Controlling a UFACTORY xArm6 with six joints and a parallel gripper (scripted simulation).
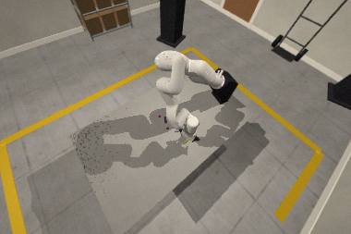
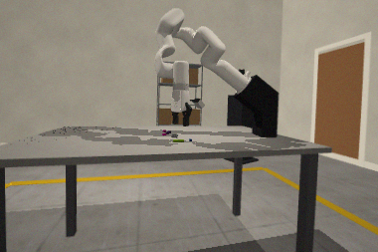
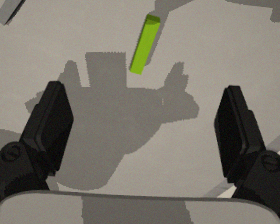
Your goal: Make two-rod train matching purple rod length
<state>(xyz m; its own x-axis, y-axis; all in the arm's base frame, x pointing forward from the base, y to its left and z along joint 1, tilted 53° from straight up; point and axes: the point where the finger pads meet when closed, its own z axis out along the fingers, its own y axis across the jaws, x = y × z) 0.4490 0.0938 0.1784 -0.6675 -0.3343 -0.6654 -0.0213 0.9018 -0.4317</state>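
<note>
The lime rod is 10 mm ahead of my hand and 80 mm below it. Also, from my hand: blue rod (60 mm behind, 10 mm to the left, 80 mm below); purple rod (60 mm behind, 250 mm to the right, 80 mm below).
</note>
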